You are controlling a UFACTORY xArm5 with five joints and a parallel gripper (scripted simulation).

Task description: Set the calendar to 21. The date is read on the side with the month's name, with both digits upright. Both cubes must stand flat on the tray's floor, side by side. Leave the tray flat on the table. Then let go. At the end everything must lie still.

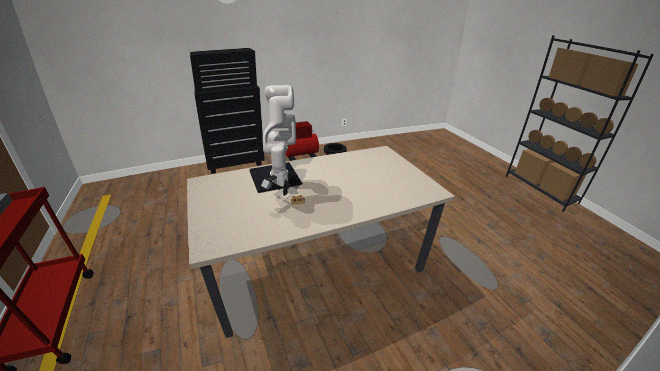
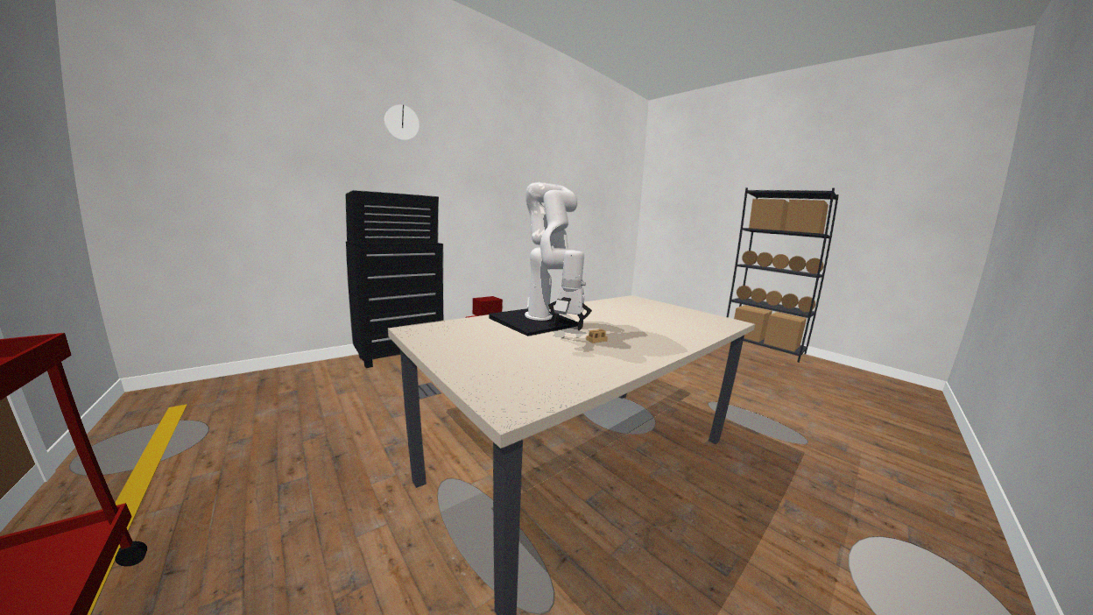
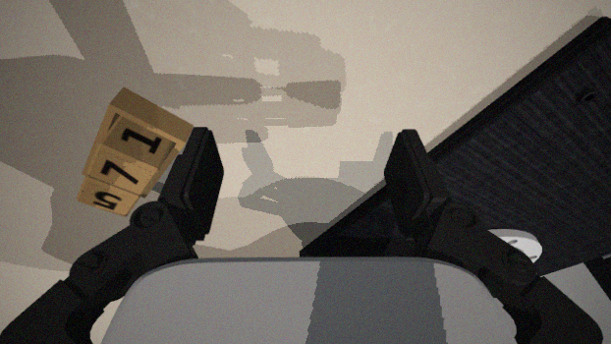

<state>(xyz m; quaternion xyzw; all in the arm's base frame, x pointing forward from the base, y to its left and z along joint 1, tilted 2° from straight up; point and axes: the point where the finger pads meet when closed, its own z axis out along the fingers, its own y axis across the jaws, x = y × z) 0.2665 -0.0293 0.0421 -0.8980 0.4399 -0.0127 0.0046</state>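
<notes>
My hand is 8 cm to the right of the wooden digit cube, 7 cm short of it and 3 cm above it. From my hand the other things lie so: wooden tray 9 cm to the left, 7 cm ahead, 4 cm below.
</notes>
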